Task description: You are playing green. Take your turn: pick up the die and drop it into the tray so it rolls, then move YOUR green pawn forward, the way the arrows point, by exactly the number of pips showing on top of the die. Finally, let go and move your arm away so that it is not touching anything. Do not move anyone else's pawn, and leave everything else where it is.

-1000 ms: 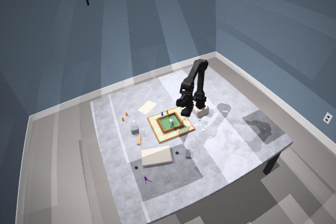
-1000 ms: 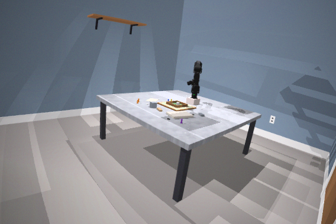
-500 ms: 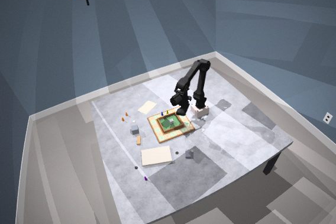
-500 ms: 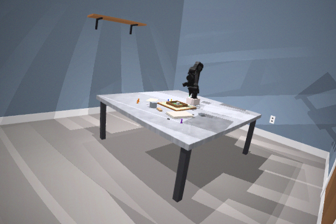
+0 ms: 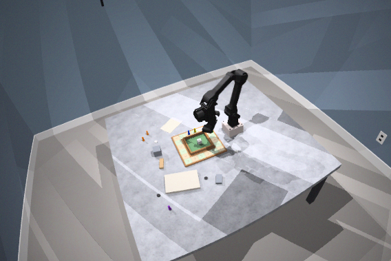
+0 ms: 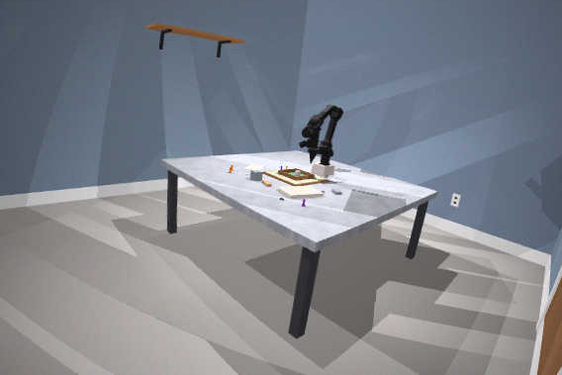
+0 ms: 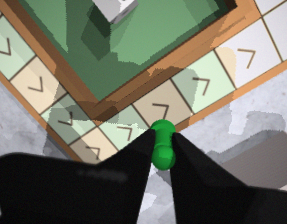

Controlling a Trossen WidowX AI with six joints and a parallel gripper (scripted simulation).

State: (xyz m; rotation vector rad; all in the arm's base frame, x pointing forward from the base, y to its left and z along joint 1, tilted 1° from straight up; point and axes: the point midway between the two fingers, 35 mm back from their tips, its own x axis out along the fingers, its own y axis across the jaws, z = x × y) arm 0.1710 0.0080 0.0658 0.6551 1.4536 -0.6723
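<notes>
My gripper tip is now 9 cm short of the white die, 3 cm to the left of it and 7 cm above it. Also, from my gripper tip: green pawn (1 cm above); green tray (10 cm ahead, 3 cm to the right, 9 cm below); yellow pawn (6 cm ahead, 14 cm to the right, 7 cm below).
</notes>
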